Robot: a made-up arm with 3 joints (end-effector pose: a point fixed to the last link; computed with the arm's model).
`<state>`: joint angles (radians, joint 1 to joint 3).
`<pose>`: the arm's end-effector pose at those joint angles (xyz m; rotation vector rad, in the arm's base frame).
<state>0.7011 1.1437 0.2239</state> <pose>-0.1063 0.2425 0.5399 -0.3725 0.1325 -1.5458</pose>
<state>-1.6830 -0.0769 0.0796</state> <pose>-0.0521 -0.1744 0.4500 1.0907 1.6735 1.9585</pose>
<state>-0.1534 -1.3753 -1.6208</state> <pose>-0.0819 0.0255 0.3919 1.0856 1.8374 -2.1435</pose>
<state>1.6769 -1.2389 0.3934</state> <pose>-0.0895 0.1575 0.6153 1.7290 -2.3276 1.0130</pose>
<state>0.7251 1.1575 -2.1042</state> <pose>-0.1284 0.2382 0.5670 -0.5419 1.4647 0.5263</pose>
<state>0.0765 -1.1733 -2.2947</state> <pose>-0.0720 0.0705 0.4133 1.3687 1.9764 -1.1273</pose>
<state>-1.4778 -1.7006 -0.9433</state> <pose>-0.1004 -0.1589 0.4987 -1.0661 0.2389 2.8728</pose>
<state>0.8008 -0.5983 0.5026</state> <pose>-0.0655 0.1697 0.4931 -1.5282 1.2824 -2.4246</pose>
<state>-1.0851 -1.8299 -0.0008</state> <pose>-0.1276 -0.1299 0.4392 -0.4210 -0.0080 1.9759</pose>
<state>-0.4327 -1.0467 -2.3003</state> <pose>-0.0658 0.0025 0.3935 0.9331 1.6127 -1.4315</pose>
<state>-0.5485 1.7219 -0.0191</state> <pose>-0.1581 0.0620 0.3177 -1.3213 -0.7220 -0.7461</pose>
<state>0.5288 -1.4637 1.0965</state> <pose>-0.1190 0.1140 0.4399 1.7348 -0.5492 1.3486</pose>
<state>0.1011 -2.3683 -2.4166</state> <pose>-0.1567 0.0521 0.4148 -2.5474 -0.9573 1.4635</pose>
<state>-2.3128 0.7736 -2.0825</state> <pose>-0.0931 -0.2315 0.5144 2.0017 -0.5247 2.1534</pose>
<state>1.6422 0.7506 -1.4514</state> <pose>-0.0855 0.1434 0.7439 0.3847 1.5260 0.3672</pose>
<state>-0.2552 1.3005 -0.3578</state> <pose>-0.1341 0.1339 0.3440 -1.2813 -0.1113 -1.1140</pose>
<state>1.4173 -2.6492 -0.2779</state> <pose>-0.1737 0.1770 0.5893 0.7838 -1.3619 0.0910</pose>
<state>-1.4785 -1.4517 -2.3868</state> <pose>-0.0812 -0.1353 0.4924 0.6518 0.4281 -1.6963</pose>
